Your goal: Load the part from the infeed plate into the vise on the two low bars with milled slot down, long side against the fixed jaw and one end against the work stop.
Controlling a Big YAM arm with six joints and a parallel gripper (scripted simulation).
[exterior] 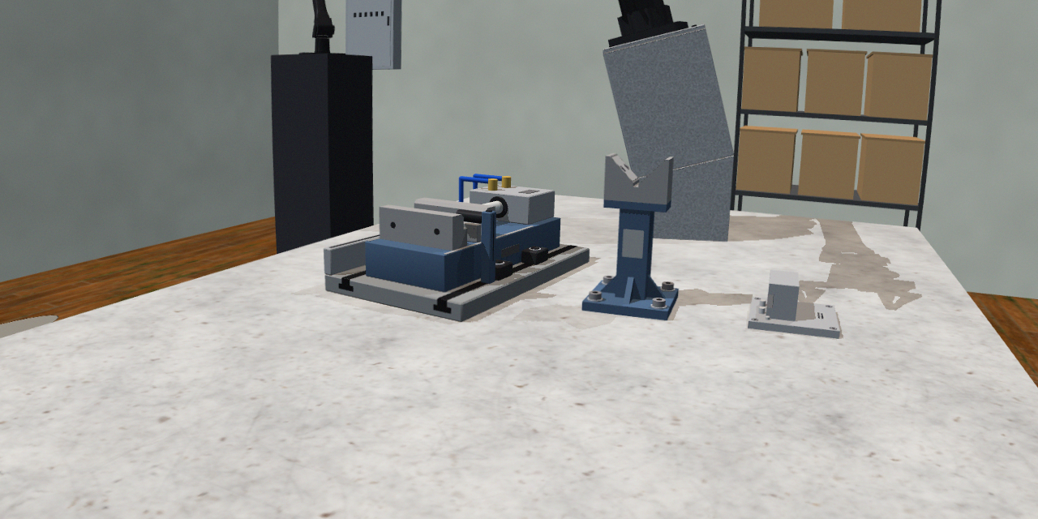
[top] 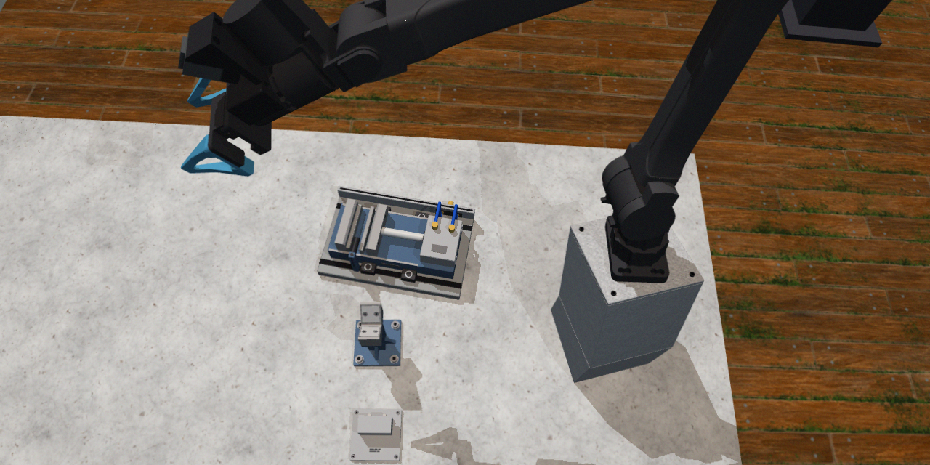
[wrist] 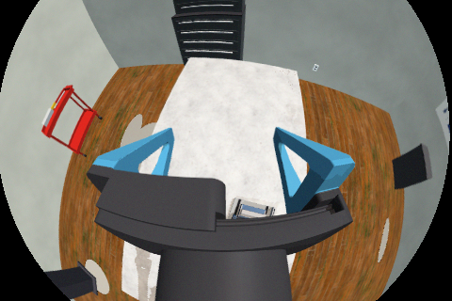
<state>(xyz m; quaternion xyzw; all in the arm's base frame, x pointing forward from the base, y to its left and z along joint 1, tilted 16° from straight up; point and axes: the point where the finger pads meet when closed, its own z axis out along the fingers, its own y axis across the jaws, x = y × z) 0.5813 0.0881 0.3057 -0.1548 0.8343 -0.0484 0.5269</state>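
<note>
My gripper is now 560 mm above the grey part, 240 mm to the right of it and 190 mm past it. Also, from my hand: work stop (490 mm below, 120 mm behind, 80 mm to the right); blue work-stop post (520 mm below, 120 mm behind, 50 mm to the right); fixed jaw (500 mm below, 130 mm to the right, 100 mm behind).
</note>
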